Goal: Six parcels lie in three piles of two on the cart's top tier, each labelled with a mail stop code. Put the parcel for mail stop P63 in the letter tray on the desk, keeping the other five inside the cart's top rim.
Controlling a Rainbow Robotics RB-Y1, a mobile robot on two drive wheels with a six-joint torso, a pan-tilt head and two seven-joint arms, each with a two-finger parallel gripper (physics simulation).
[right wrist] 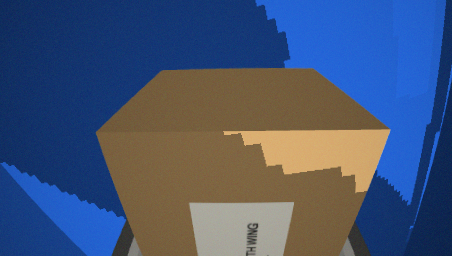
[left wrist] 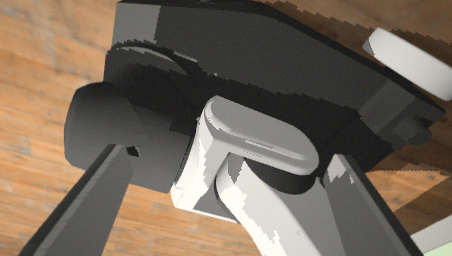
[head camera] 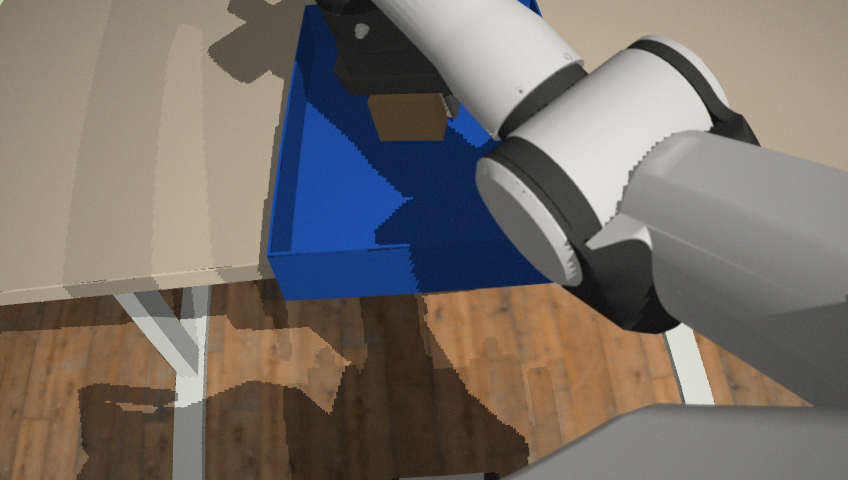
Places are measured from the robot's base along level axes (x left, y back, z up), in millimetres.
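Where they show: left gripper, fingertip midpoint: (left wrist: pixel 228 162).
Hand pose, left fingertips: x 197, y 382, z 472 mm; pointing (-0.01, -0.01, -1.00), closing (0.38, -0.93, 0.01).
Things, the pixels of their top centre, and the offset from my left fingertips. Level surfaces: height alone.
- brown cardboard parcel, top centre: (head camera: pixel 413 65) dx -196, dy -632, dz +543 mm
- blue letter tray, top centre: (head camera: pixel 428 88) dx -208, dy -599, dz +541 mm
- desk, surface height: dz +478 mm
- wooden floor, surface height: dz -472 mm
A brown cardboard parcel (head camera: pixel 407 117) (right wrist: pixel 235 102) is held over the floor of the blue letter tray (head camera: pixel 339 274) (right wrist: pixel 345 40); its gap to that floor cannot be told. Its white label (right wrist: pixel 240 225) is partly cut off and reads "TH WING"; the mail stop code is out of view. My right gripper (head camera: pixel 410 107) (right wrist: pixel 241 244) is shut on this parcel, with a finger on each side. The tray sits at the near edge of the desk (head camera: pixel 124 148). My left gripper (left wrist: pixel 228 162) is open and empty, away from the desk. The cart and other parcels do not show.
My right arm (head camera: pixel 666 118) covers the tray's right part in the head view. Pale desk legs (head camera: pixel 190 416) (head camera: pixel 689 362) stand below the desk's near edge on the wooden floor (head camera: pixel 565 333). The left wrist view shows my dark base (left wrist: pixel 280 60) and a white wheel (left wrist: pixel 410 64) beyond the open fingers.
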